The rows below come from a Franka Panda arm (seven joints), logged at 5 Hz.
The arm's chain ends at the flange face. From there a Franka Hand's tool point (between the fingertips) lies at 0.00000 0.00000 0.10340 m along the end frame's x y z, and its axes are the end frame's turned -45 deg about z.
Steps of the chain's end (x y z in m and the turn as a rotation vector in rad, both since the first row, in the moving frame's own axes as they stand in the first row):
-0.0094 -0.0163 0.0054 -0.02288 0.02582 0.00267
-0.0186 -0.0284 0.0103 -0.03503 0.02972 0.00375
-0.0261 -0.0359 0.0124 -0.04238 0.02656 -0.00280
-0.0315 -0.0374 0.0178 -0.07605 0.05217 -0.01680
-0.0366 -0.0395 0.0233 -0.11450 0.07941 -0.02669
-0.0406 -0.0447 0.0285 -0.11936 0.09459 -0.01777
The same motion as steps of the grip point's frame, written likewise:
0.0051 -0.0146 0.0053 -0.03444 0.00208 0.00267
0.0065 -0.0285 0.0102 -0.04579 -0.00375 0.00375
0.0058 -0.0388 0.0123 -0.04875 -0.01119 -0.00280
0.0025 -0.0393 0.0174 -0.09067 -0.01689 -0.01680
-0.0003 -0.0396 0.0223 -0.13712 -0.02481 -0.02669
0.0012 -0.0447 0.0273 -0.15129 -0.01752 -0.01777

